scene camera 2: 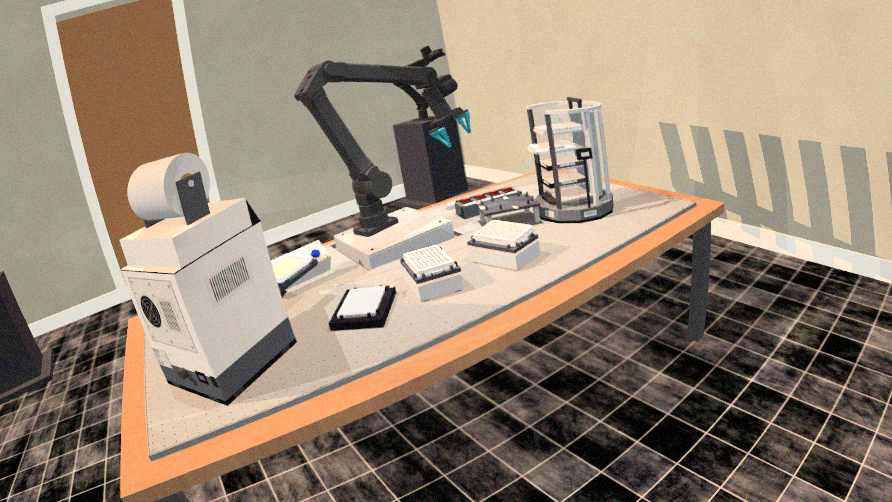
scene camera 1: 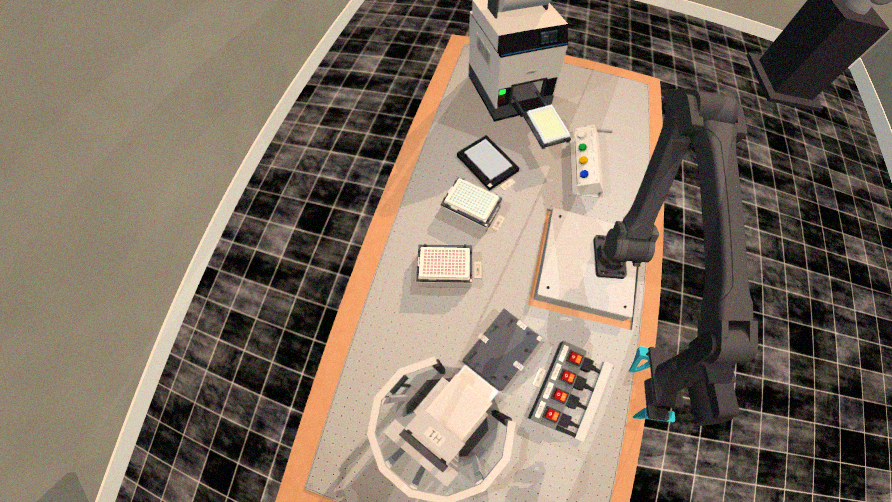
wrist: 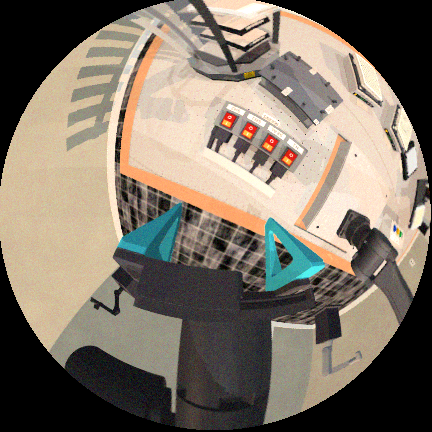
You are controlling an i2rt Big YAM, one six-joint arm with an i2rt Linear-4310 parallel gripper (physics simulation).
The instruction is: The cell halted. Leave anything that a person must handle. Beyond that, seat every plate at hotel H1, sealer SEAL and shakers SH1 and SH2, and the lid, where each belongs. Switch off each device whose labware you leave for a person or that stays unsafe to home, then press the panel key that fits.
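Frame: origin at the arm's base, x ahead, y left, z up, level; metres.
Where they show: gripper, fingertip midpoint: [scene camera 2: 460, 140] [scene camera 1: 633, 394] [wrist: 226, 214]; arm's base, link origin: [scene camera 2: 376, 228] [scene camera 1: 608, 257] [wrist: 352, 225].
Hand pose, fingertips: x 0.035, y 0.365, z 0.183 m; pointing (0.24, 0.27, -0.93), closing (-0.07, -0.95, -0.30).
Note:
Things, the pixels of their top centre, and the offset from my fingertips. "spot": a spot on its surface instead.
- mains strip, surface spot: [wrist: 250, 131] spot: dz -0.171, dx +0.105, dy +0.001 m
- hotel H1, top centre: [scene camera 1: 439, 429] [scene camera 2: 561, 99] dz +0.124, dx +0.379, dy +0.070 m
- red-dotted plate, top centre: [scene camera 2: 502, 228] [scene camera 1: 444, 261] dz -0.143, dx +0.414, dy -0.308 m
- teal-dotted plate, top centre: [scene camera 2: 427, 257] [scene camera 1: 471, 198] dz -0.152, dx +0.356, dy -0.501 m
- yellow-topped plate, top centre: [scene camera 2: 282, 264] [scene camera 1: 549, 121] dz -0.105, dx +0.137, dy -0.762 m
- sealer, top centre: [scene camera 2: 165, 157] dz +0.235, dx +0.245, dy -1.002 m
- lid, top centre: [scene camera 2: 361, 300] [scene camera 1: 488, 158] dz -0.193, dx +0.314, dy -0.669 m
- key panel, top centre: [scene camera 2: 287, 255] [scene camera 1: 592, 151] dz -0.137, dx +0.001, dy -0.688 m
- green lamp, top centre: [scene camera 1: 502, 89] dz -0.076, dx +0.280, dy -0.852 m
My gripper [scene camera 1: 636, 392] [scene camera 2: 458, 138] [wrist: 226, 214] is open and empty, high over the table's edge beside the mains strip [wrist: 250, 131] and its red switches. The hotel H1 [scene camera 1: 435, 437] [scene camera 2: 577, 212] holds stacked plates; one white piece juts out in scene camera 2. A red-dotted plate [scene camera 1: 444, 262] [scene camera 2: 504, 232] and a teal-dotted plate [scene camera 1: 471, 201] [scene camera 2: 430, 259] lie on the shakers; full seating is unclear. A yellow-topped plate [scene camera 1: 548, 124] lies on the tray of the sealer [scene camera 1: 530, 68] [scene camera 2: 212, 299]. A pale rectangular piece, perhaps the lid [scene camera 1: 488, 160] [scene camera 2: 363, 302], lies on a black holder.
A dark grey stand [scene camera 1: 499, 349] [wrist: 300, 80] is between the hotel and the strip. The key panel [scene camera 1: 588, 182] with white, green, amber and blue keys stands near the sealer. The arm's base plate [scene camera 1: 571, 249] lies between panel and strip. A green lamp [scene camera 1: 501, 91] shows on the sealer.

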